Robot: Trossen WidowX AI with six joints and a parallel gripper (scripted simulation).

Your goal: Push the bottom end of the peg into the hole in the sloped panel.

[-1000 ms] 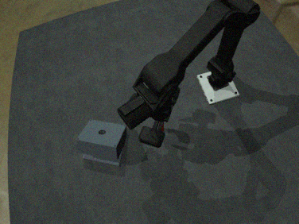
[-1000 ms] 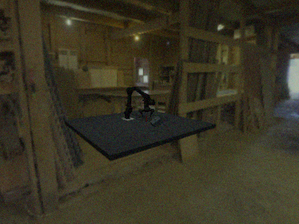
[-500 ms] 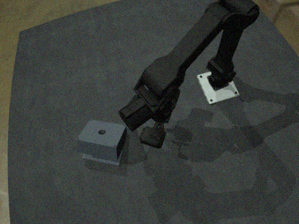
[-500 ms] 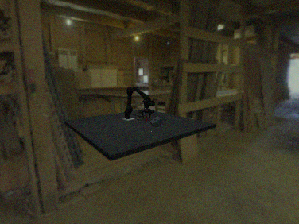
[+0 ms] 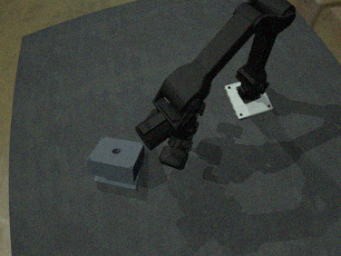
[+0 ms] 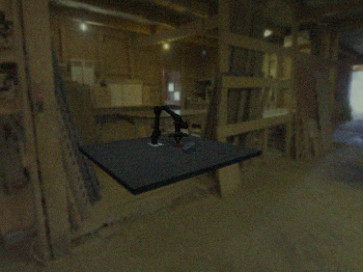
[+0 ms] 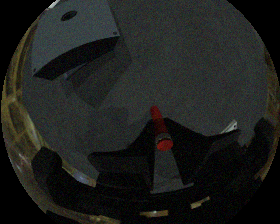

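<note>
My gripper tip is 19 cm short of the grey-blue sloped panel and 3 cm to the left of it. From my gripper tip the other things lie so: red peg: 2 cm above.
</note>
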